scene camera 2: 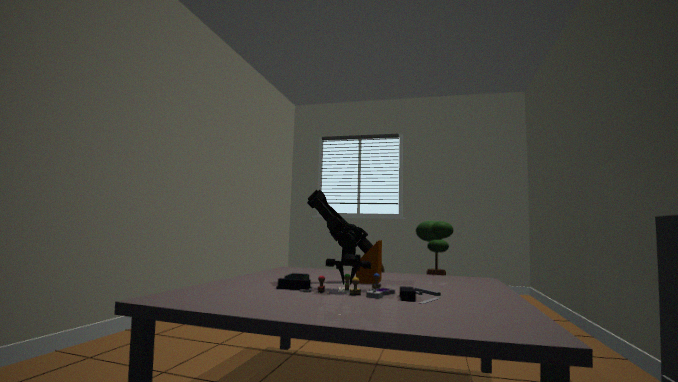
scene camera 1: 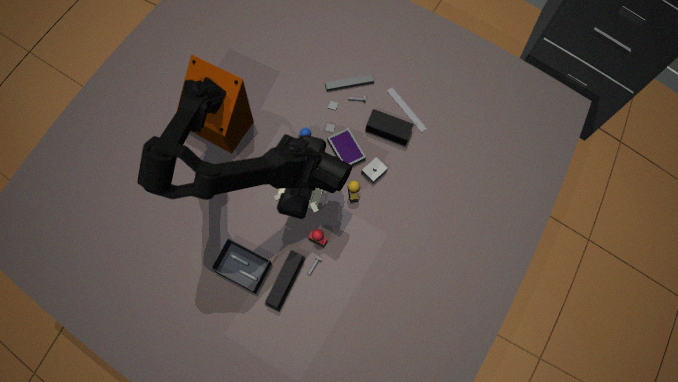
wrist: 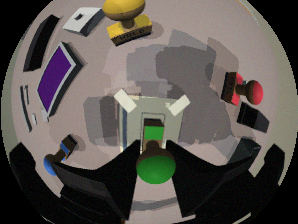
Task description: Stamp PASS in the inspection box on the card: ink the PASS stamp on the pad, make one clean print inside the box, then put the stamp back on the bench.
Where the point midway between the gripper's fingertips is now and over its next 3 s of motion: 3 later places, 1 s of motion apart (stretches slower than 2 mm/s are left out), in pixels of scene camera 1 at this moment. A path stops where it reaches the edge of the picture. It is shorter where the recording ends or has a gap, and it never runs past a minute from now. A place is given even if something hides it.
The gripper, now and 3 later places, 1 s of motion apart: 303,189; 302,185; 298,183; 258,206
